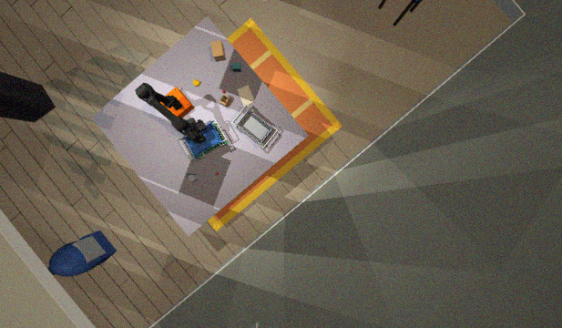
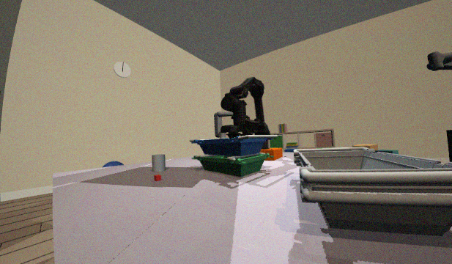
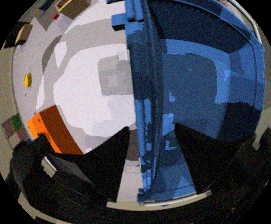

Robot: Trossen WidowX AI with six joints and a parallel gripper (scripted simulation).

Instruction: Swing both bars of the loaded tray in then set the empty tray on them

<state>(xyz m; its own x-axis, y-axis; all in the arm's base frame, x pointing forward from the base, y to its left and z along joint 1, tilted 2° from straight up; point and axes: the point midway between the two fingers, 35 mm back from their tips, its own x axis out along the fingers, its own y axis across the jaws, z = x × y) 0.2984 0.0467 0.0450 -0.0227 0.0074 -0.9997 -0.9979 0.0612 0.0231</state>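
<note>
Now: the blue tray 7 cm ahead of my gripper tip and 3 cm above it. Also, from my gripper tip: cardboard box (50 cm behind, 46 cm to the left, 5 cm below); teal block (31 cm behind, 52 cm to the left, 6 cm below).
</note>
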